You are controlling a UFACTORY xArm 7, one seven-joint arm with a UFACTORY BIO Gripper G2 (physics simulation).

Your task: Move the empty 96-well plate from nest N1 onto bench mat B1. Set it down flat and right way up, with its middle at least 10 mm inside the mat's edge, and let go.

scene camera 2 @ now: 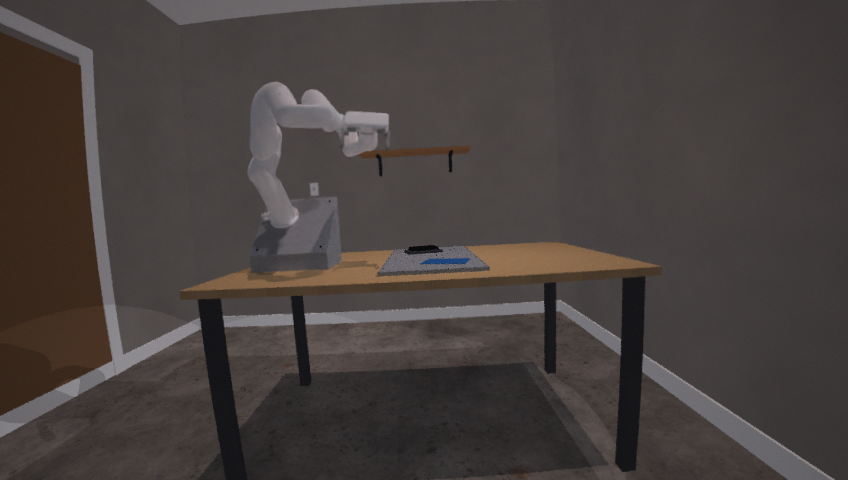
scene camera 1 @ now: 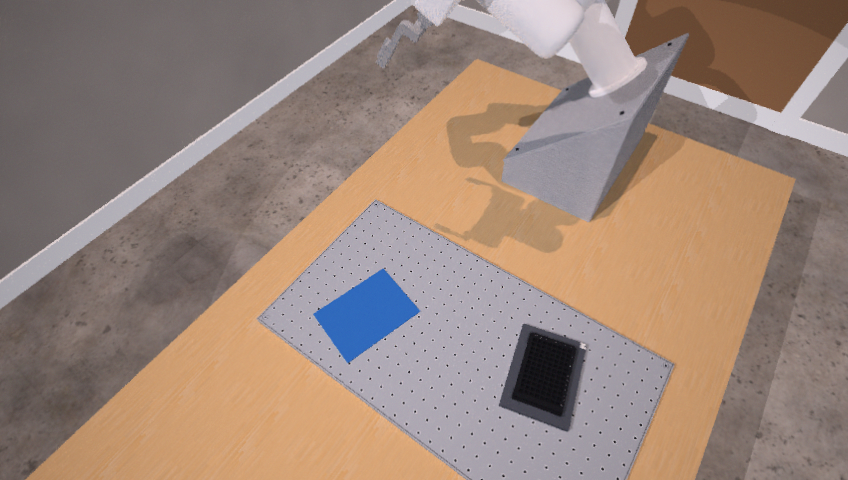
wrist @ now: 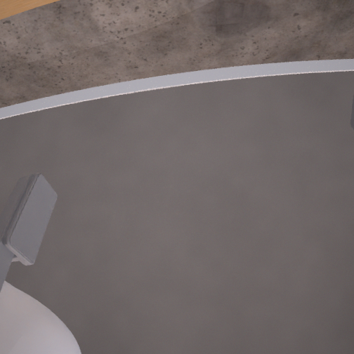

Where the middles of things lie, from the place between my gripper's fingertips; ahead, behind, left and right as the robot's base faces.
My gripper is now 28 cm short of the blue bench mat (scene camera 1: 355,321), 3 cm to the right of it and 43 cm above it. The rest, counted from my hand: dark grey nest (scene camera 1: 524,409) 25 cm ahead, 38 cm to the left, 43 cm below; then black 96-well plate (scene camera 1: 543,379) 25 cm ahead, 38 cm to the left, 41 cm below.
